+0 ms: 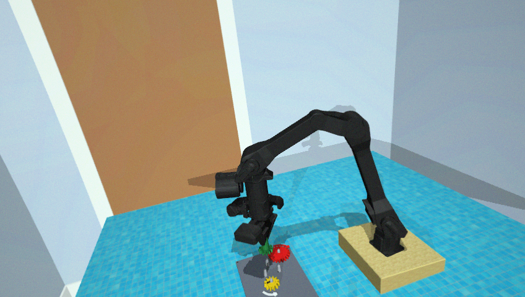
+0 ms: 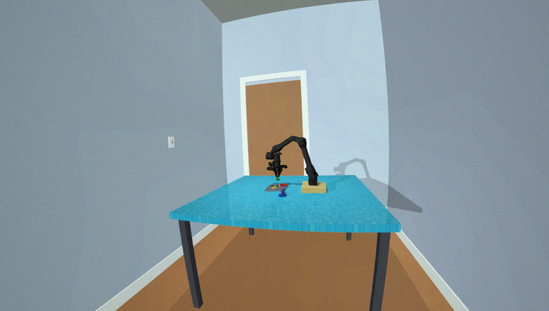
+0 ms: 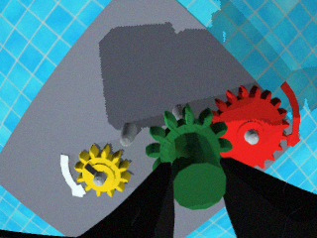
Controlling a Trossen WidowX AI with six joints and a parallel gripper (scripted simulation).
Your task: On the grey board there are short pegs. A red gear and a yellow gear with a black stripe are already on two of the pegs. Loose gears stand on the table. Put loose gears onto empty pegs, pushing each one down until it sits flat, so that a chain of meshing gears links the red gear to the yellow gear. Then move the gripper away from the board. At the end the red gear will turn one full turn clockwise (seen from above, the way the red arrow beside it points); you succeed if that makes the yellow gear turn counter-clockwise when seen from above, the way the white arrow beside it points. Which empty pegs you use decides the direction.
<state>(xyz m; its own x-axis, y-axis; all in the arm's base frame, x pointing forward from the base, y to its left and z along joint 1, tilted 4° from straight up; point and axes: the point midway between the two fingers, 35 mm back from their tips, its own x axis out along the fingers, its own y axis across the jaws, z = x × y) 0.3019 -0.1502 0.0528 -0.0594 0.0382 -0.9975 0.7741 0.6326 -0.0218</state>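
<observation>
The green gear is 10 mm below my gripper tip. From my gripper tip the other things lie so: grey board: 80 mm below, 50 mm to the left, 10 mm ahead; red gear: 70 mm below, 50 mm behind, 20 mm to the right; yellow gear: 70 mm to the left, 70 mm below, 20 mm ahead.
</observation>
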